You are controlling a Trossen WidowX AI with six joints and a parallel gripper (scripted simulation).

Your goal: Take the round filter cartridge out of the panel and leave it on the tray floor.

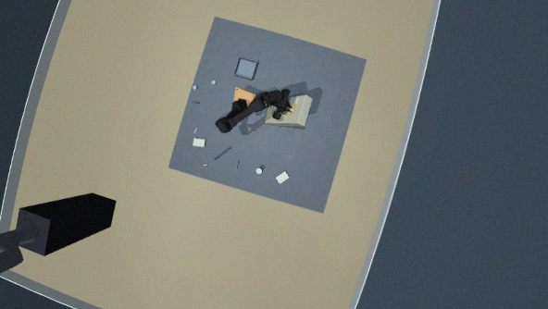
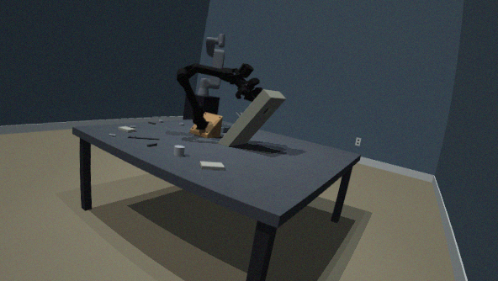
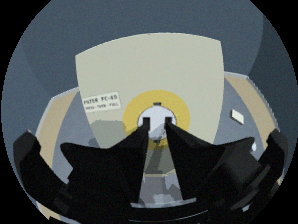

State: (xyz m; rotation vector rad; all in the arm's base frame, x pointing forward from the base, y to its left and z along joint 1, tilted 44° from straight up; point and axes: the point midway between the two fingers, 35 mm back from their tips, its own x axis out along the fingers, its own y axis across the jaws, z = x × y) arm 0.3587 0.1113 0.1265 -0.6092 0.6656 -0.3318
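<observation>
My gripper tip is now 20 mm short of the round grey filter cartridge and 10 mm above it. The rest, counted from my gripper tip: beige service panel (30 mm behind, 90 mm below); square grey tray (430 mm behind, 290 mm to the left, 240 mm below).
</observation>
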